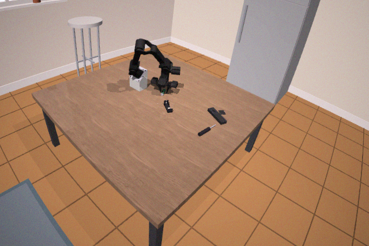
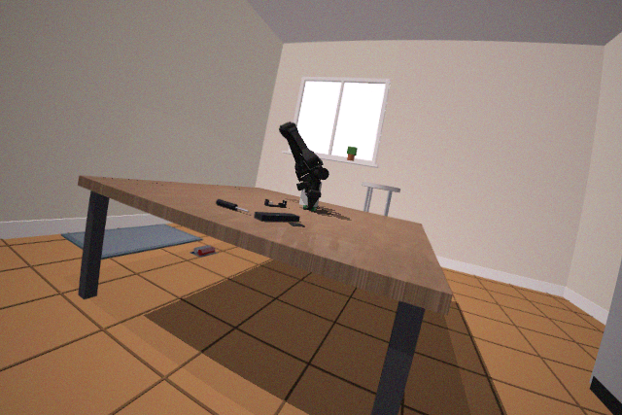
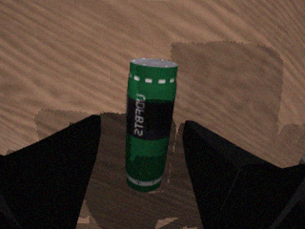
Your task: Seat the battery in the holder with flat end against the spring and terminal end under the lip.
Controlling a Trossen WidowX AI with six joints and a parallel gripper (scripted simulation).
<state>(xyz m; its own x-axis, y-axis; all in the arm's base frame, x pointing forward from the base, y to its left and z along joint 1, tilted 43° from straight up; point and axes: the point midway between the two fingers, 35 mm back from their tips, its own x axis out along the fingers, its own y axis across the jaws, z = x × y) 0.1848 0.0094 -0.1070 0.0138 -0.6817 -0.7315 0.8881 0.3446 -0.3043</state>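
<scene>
Right now the grey metal contact is 17 cm ahead of my gripper tip, 13 cm to the right of it and 1 cm above it. The rest, counted from my gripper tip: black flat device 43 cm ahead, 5 cm to the left, 1 cm above; then black-handled screwdriver 46 cm ahead, 11 cm to the right, 1 cm above.
</scene>
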